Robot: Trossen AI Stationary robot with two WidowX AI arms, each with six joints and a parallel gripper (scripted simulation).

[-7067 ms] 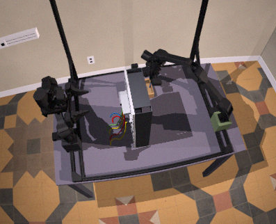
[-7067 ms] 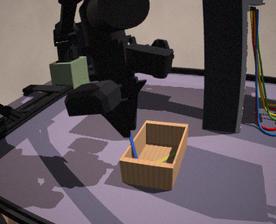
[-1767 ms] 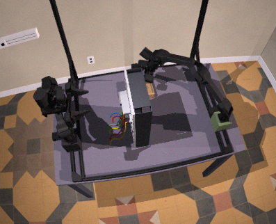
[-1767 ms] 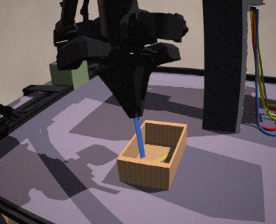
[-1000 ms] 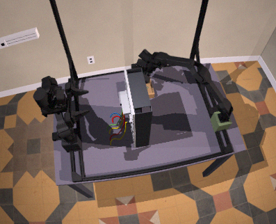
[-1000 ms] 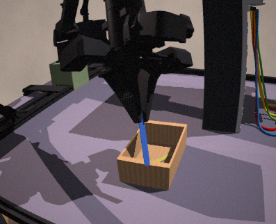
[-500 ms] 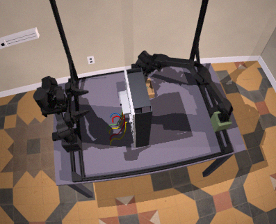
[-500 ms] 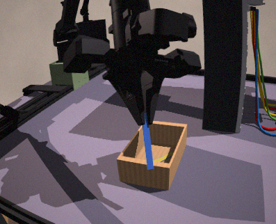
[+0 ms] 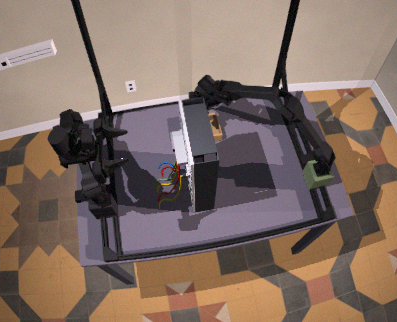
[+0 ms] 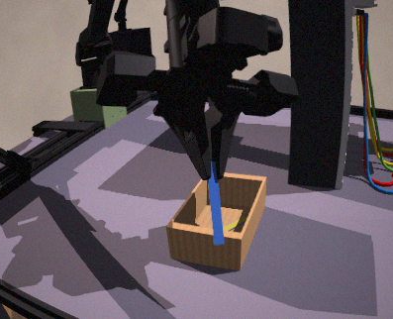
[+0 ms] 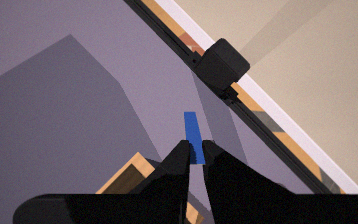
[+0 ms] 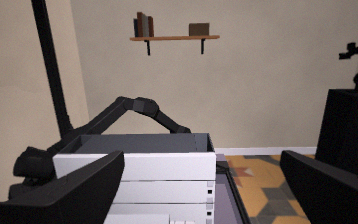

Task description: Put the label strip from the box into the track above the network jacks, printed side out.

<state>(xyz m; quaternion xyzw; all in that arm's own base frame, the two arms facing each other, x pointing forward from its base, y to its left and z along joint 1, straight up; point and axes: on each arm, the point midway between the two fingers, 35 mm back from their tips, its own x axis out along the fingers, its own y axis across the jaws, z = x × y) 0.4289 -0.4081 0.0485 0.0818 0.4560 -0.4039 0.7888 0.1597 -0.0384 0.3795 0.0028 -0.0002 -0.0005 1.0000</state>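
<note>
My left gripper is now 13 cm above the box, 6 cm short of it and 1 cm to the right of it.
</note>
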